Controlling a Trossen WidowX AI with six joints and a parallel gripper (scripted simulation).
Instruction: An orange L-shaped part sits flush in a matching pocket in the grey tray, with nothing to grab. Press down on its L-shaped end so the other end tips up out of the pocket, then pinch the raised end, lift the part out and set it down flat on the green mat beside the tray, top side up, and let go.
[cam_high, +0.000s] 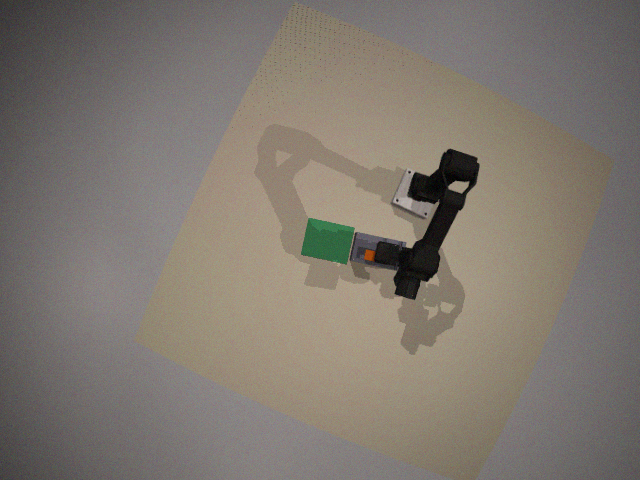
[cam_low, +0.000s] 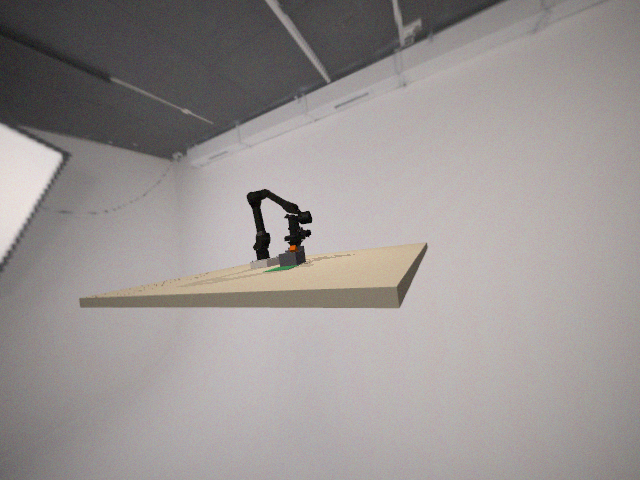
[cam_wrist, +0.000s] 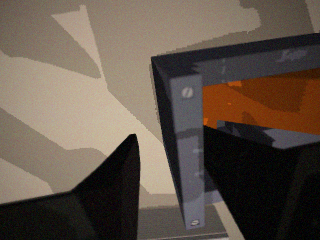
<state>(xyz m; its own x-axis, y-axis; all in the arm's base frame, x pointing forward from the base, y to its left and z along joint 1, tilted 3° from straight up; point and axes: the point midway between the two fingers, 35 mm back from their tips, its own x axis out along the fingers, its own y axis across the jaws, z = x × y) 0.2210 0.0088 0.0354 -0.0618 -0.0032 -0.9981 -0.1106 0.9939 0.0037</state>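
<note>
The orange L-shaped part lies 10 mm ahead of my gripper tip, 50 mm to the right of it and 10 mm below it. Round my gripper tip: green mat: 20 mm ahead, 230 mm to the right, 70 mm below.
</note>
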